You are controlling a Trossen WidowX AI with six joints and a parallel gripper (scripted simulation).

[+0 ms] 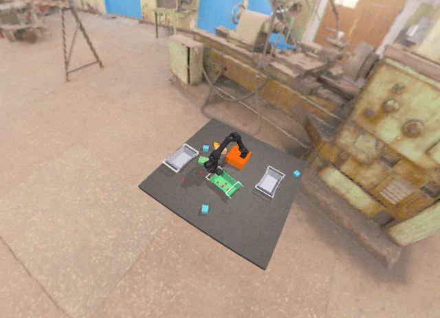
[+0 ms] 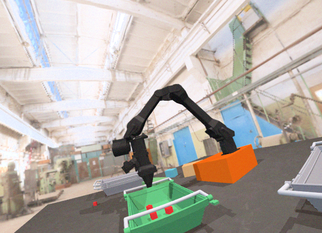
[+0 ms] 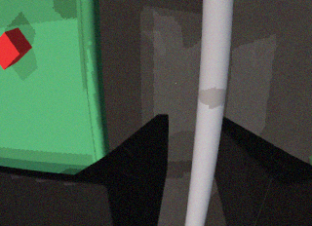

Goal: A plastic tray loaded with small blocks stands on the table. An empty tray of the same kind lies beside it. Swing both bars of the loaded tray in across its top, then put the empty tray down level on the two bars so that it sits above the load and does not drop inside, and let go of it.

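The grey tray is 26 cm behind my gripper tip and 51 cm to the left of it. Also, from my gripper tip: tan block 32 cm behind, 12 cm to the right, 2 cm below; then green block 8 cm behind, 16 cm to the right, 2 cm below.
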